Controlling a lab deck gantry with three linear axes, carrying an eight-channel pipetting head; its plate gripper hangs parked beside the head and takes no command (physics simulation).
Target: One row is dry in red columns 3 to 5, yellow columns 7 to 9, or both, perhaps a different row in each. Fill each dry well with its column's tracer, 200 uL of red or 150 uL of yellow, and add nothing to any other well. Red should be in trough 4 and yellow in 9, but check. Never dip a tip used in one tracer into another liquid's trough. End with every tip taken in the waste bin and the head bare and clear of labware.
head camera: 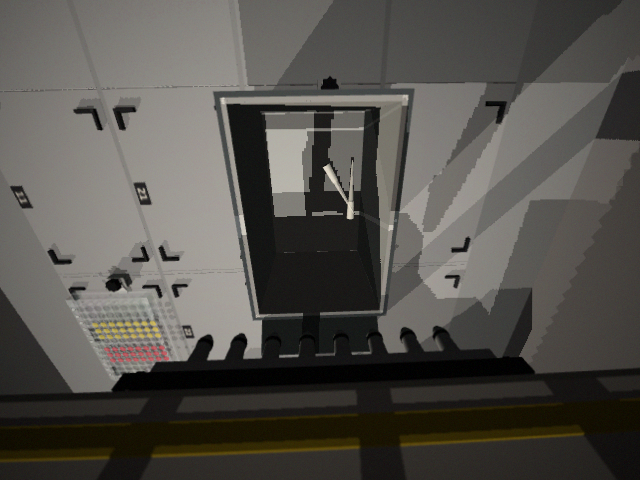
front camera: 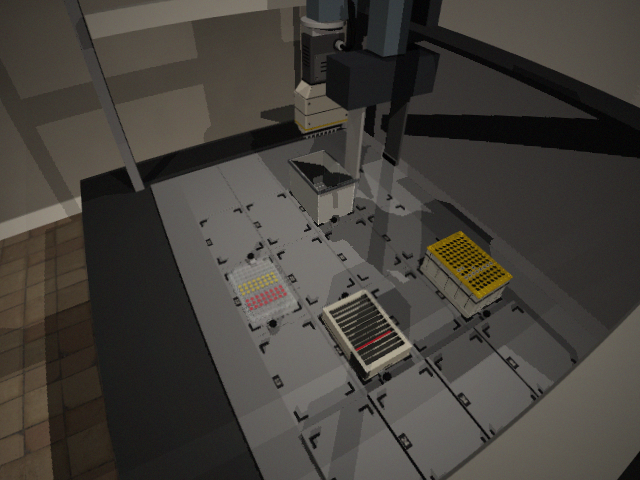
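Observation:
The pipetting head (front camera: pixel 320 105) (head camera: pixel 320 377) is at the waste bin's back end; its eight nozzles are bare. The waste bin (front camera: pixel 305 196) (head camera: pixel 313 95) holds two pale tips, crossing near its middle. The plate gripper (front camera: pixel 372 169) hangs beside the head, fingers apart and empty. The well plate (front camera: pixel 279 312) (head camera: pixel 129 304) shows three yellow and three red columns; I see no dry gap in them, but single wells are small. In the front view the trough rack (front camera: pixel 341 335) shows one red strip (front camera: pixel 373 341); its other troughs look dark, and yellow does not show. The yellow tip rack (front camera: pixel 467 263) stands at the right.
Black locking knobs (front camera: pixel 272 323) (head camera: pixel 113 284) stand beside the labware. Raised black corner guides (front camera: pixel 299 414) (head camera: pixel 496 111) mark the deck positions. A slanting grey frame post (front camera: pixel 111 113) rises at the deck's back left. A tall dark frame beam runs behind at the right.

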